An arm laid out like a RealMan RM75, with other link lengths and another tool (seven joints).
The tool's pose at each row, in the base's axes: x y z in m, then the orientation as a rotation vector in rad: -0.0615 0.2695 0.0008 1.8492 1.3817 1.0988; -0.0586 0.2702 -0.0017 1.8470 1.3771 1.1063; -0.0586 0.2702 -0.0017 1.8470 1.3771 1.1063; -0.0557 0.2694 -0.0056 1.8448 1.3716 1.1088; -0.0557 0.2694 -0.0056 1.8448 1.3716 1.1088; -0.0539 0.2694 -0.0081 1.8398 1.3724 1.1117; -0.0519 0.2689 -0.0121 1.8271 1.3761 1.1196; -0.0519 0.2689 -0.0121 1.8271 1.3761 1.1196; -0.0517 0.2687 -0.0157 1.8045 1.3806 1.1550
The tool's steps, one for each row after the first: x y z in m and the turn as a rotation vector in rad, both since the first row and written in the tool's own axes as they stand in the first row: 0.0004 -0.0009 0.0038 -0.0053 0.0032 0.0029; 0.0004 -0.0009 0.0038 -0.0053 0.0032 0.0029; -0.0011 -0.0025 0.0082 -0.0104 0.0025 0.0043; -0.0011 -0.0025 0.0082 -0.0104 0.0025 0.0043; -0.0016 -0.0037 0.0110 -0.0134 0.0050 0.0019; -0.0029 -0.0059 0.0147 -0.0202 0.0122 -0.0045; -0.0029 -0.0059 0.0147 -0.0202 0.0122 -0.0045; -0.0040 -0.0087 0.0167 -0.0363 0.0395 -0.0072
